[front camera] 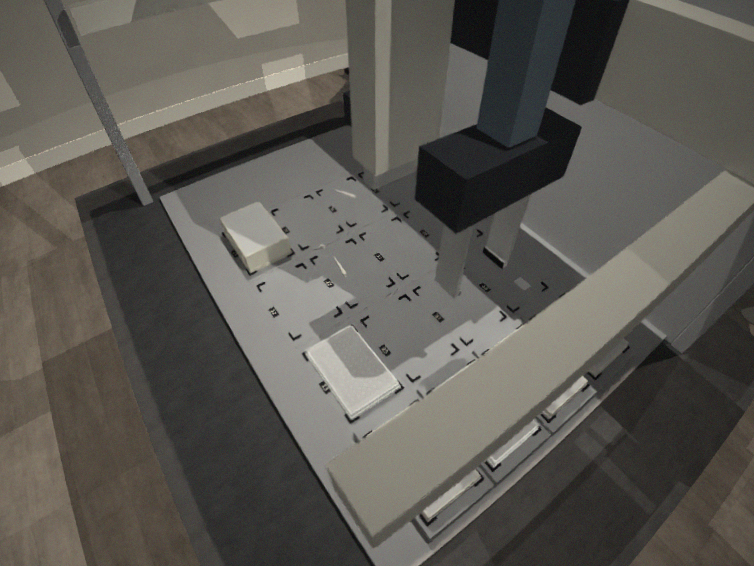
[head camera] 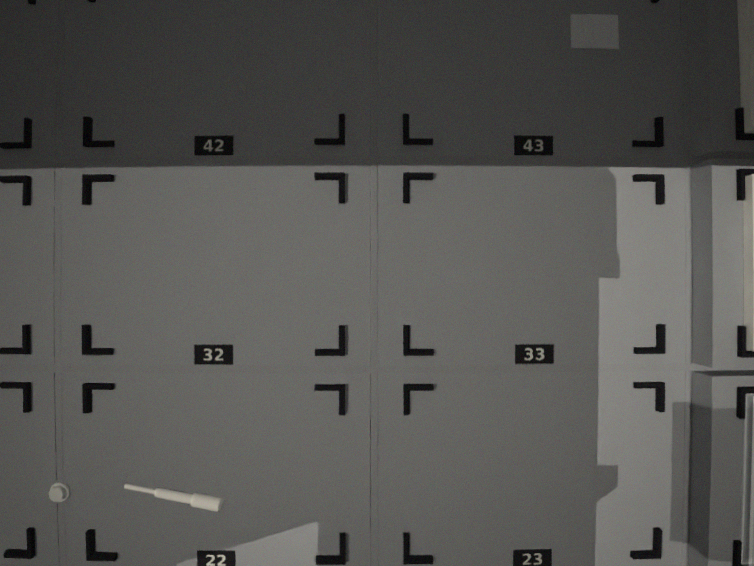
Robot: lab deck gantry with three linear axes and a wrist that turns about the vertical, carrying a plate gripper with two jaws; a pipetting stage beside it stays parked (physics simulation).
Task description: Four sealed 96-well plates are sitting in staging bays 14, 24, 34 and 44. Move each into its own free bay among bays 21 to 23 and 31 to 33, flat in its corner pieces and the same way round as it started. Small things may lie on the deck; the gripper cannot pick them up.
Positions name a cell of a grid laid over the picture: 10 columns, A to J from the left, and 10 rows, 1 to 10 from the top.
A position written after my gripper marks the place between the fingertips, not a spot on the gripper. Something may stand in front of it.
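Observation:
Cream block (front camera: D5), out of frame in the head camera view. Bay 32 (head camera: D5). Bay 22 (head camera: D9). My gripper (front camera: G5).

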